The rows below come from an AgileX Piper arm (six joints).
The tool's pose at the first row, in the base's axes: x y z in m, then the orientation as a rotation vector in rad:
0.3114 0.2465 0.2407 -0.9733 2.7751 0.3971
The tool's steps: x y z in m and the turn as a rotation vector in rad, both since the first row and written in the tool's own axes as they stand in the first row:
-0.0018 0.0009 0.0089 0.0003 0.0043 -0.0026
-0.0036 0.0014 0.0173 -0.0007 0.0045 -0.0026
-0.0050 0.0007 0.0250 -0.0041 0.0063 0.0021
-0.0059 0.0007 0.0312 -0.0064 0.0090 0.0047
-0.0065 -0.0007 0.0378 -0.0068 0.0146 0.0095
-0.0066 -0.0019 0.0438 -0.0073 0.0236 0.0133
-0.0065 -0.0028 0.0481 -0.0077 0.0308 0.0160
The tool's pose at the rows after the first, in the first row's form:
0.3129 0.2509 0.2329 -0.9787 2.7774 0.3947
0.3146 0.2549 0.2254 -0.9791 2.7776 0.3960
0.3167 0.2576 0.2183 -0.9743 2.7822 0.4009
0.3178 0.2600 0.2127 -0.9726 2.7864 0.4035
0.3197 0.2613 0.2063 -0.9687 2.7942 0.4027
0.3210 0.2623 0.2004 -0.9679 2.8045 0.4005
0.3218 0.2629 0.1961 -0.9676 2.8126 0.3987

